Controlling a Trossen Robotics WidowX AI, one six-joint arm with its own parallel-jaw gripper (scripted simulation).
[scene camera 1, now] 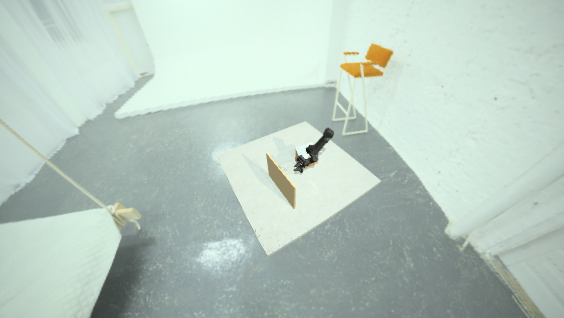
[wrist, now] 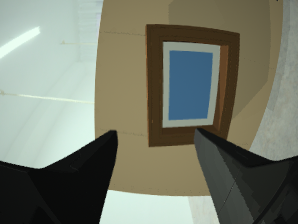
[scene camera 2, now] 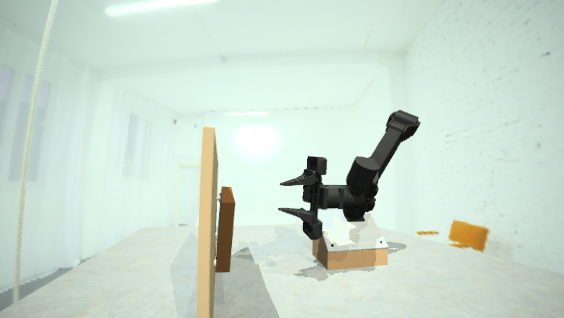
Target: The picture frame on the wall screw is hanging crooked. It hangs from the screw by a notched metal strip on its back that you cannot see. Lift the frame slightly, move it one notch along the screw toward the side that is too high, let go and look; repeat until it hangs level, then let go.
Path:
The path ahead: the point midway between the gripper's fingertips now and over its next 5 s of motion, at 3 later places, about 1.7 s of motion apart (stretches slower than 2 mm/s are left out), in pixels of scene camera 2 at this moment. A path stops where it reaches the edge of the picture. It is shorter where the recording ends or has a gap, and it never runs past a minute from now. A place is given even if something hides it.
The gripper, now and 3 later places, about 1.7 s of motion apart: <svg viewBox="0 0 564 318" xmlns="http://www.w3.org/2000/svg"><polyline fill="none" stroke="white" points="279,196 231,197 225,195 225,193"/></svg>

